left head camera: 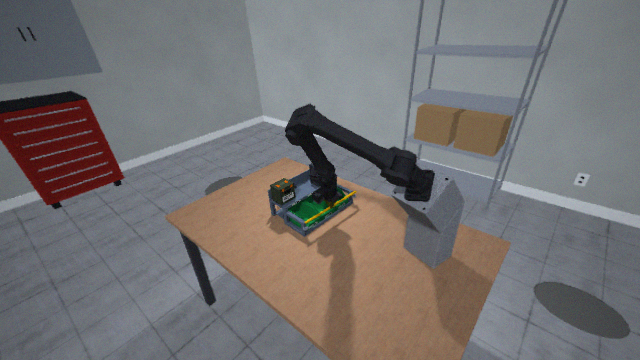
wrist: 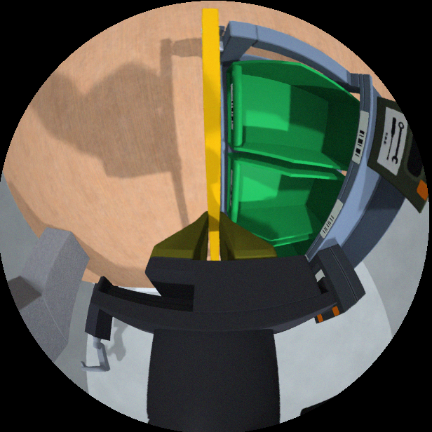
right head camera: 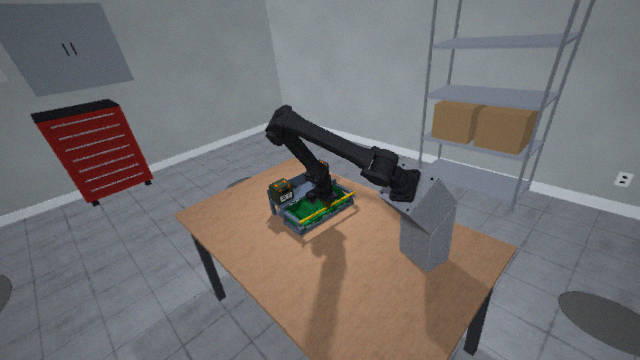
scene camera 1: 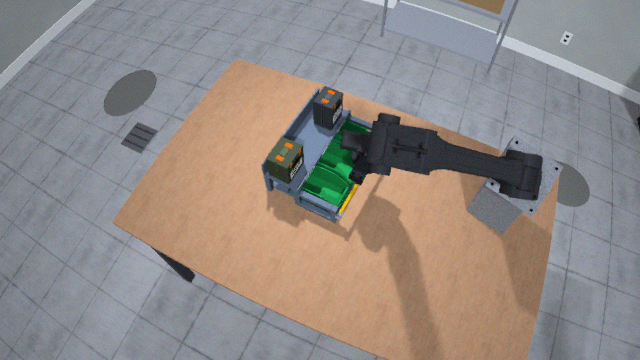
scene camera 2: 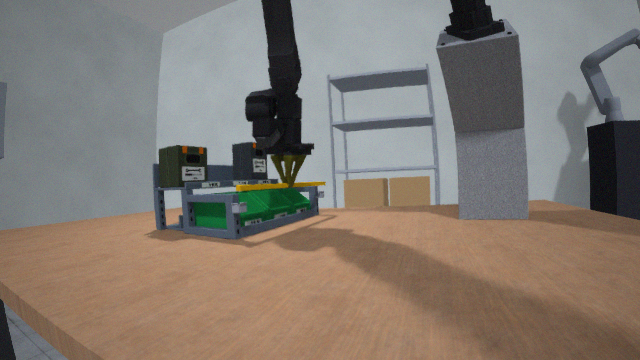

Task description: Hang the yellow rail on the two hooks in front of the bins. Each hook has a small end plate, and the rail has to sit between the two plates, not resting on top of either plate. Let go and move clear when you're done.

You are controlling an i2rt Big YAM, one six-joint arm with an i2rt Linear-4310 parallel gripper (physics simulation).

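Frame: origin at the arm's base, x left, y back, z up, level; metres.
Where they show: gripper, fingertip midpoint: (left head camera: 330, 207) (right head camera: 327, 207) (scene camera 2: 288, 186); arm's base, link origin: (left head camera: 419, 186) (right head camera: 405, 186) (scene camera 1: 524, 176) (scene camera 2: 474, 31).
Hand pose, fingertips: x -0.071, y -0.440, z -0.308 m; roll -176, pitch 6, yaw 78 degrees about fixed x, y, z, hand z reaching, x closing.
Note:
Things, the pixels of their top centre, and the offset from my fingertips. "*": a spot on its surface instead. Level surfaces: height alone.
- yellow rail, top centre: (scene camera 2: 290, 182) (scene camera 1: 366, 167) (right head camera: 329, 205) (left head camera: 332, 204) dx -0.010, dy +0.002, dz +0.011 m
- far hook, surface spot: (scene camera 2: 321, 194) * dx -0.184, dy +0.032, dz -0.030 m
- grey-blue rack, surface spot: (scene camera 2: 212, 232) * dx +0.162, dy -0.108, dz -0.080 m
- olive case, top centre: (scene camera 2: 182, 147) (scene camera 1: 284, 151) (left head camera: 281, 183) (right head camera: 280, 183) dx +0.078, dy -0.249, dz +0.109 m
- dark grey case, top centre: (scene camera 2: 249, 143) (scene camera 1: 328, 96) dx -0.164, dy -0.183, dz +0.134 m
- wooden table, surface height: dz -0.090 m
The yellow rail (left head camera: 320, 215) (right head camera: 315, 216) (scene camera 1: 349, 198) (scene camera 2: 255, 188) (wrist: 212, 120) is long and thin and runs along the front of the green bins. My gripper (scene camera 2: 290, 185) (wrist: 213, 216) is shut on the rail near its middle and holds it nearly level, a little above the hooks. In scene camera 2, the near hook (scene camera 2: 240, 207) and the far hook (scene camera 2: 321, 194) stick out from the front posts, below the rail, with a gap at each. In the wrist view the rail covers most of the one hook in sight. The green bins (scene camera 1: 327, 182) (scene camera 2: 267, 202) (wrist: 270, 107) sit in the rack behind the rail.
The grey-blue rack (scene camera 1: 316, 203) (scene camera 2: 212, 232) carries an olive case (scene camera 1: 285, 160) (scene camera 2: 182, 166) and a dark grey case (scene camera 1: 328, 108) (scene camera 2: 249, 161) on its upper shelf. The arm's grey pedestal (left head camera: 431, 235) (scene camera 2: 492, 175) stands on the wooden table (left head camera: 250, 240).

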